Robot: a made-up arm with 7 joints. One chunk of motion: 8 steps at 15 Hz.
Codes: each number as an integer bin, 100 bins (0 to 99) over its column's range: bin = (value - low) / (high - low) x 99, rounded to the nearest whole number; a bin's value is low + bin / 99 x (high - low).
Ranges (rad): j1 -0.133..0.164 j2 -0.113..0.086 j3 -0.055..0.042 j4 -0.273..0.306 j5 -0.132..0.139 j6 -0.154..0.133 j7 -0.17..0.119
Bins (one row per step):
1: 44 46 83 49 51 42 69
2: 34 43 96 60 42 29 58
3: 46 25 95 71 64 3 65
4: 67 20 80 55 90 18 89
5: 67 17 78 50 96 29 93
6: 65 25 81 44 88 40 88
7: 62 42 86 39 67 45 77
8: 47 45 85 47 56 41 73
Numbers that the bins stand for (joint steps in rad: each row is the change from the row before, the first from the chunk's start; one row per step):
1: -0.00100 -0.02054 0.02632 0.01358 0.00761 -0.03224 0.03142
2: -0.03100 -0.02657 0.03906 0.07791 -0.01703 -0.06993 -0.00069
3: 0.00500 -0.06275 0.03808 0.14224 0.04319 -0.14530 0.01975
4: 0.06800 -0.07280 0.02338 0.04867 0.11436 -0.10182 0.08981
5: 0.06800 -0.07883 0.02142 0.01942 0.13079 -0.06993 0.10148
6: 0.06200 -0.06275 0.02436 -0.01567 0.10889 -0.03804 0.08689
7: 0.05300 -0.02858 0.02926 -0.04491 0.05140 -0.02355 0.05478
8: 0.00800 -0.02255 0.02828 0.00188 0.02129 -0.03514 0.04310

